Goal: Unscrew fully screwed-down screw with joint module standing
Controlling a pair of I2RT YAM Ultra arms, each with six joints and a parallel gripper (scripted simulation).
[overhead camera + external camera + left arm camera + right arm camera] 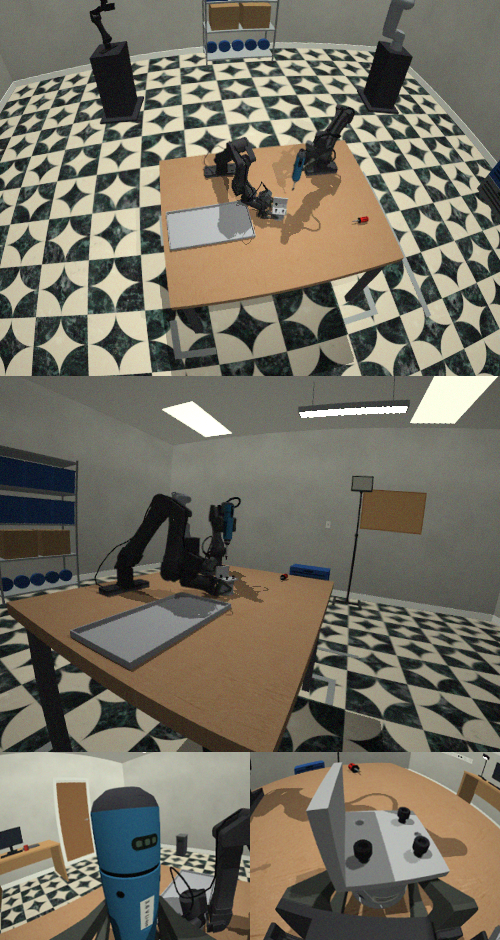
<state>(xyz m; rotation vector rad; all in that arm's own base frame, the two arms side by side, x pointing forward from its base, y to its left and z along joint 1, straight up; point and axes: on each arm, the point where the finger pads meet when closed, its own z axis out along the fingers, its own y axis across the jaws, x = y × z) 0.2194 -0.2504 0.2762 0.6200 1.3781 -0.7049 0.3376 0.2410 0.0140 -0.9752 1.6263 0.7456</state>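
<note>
The grey l-shaped bracket is 50 mm above my right hand. Also, from my right hand: red-handled screwdriver: 60 mm ahead, 450 mm to the left, 10 mm below; screw: 60 mm behind, 70 mm to the left, 110 mm above; grey tray: 40 mm ahead, 350 mm to the right, 20 mm below.
</note>
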